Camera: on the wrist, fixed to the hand. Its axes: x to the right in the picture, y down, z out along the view.
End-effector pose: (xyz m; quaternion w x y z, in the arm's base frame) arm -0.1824 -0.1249 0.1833 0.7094 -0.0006 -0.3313 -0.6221
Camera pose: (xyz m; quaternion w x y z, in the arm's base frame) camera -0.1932 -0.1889 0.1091 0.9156 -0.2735 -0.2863 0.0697
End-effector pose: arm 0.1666 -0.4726 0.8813 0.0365 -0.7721 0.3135 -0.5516
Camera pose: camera 0.1256 -0.4173 0.9519 0.4448 -0.3572 0.7608 -0.3093
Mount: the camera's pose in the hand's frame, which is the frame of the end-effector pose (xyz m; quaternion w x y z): 0.0215 -0.0545 -0.0793 0.7012 0.0077 -0.0699 0.7095
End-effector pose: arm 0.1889 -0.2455 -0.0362 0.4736 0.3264 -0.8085 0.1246
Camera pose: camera 0.2711 -0.2550 0.0174 0.1847 -0.3324 -0.8306 0.4068
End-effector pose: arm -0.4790 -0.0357 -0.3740 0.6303 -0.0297 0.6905 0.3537
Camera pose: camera -0.5242 -0.1095 -0.4213 0.2395 0.4986 0.4639 0.6919
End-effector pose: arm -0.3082 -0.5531 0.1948 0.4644 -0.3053 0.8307 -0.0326
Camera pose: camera -0.3532 -0.6271 0.2420 0.4092 0.3766 0.7664 0.3216
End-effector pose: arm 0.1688 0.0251 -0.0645 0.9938 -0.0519 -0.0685 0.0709
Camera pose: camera 0.2086 -0.0328 -0.1337 0.6421 -0.0724 -0.0801 0.7589
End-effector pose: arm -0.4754 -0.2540 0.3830 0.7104 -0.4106 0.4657 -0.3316
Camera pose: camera -0.5468 -0.3183 0.4051 0.7691 0.0248 0.5656 0.2966
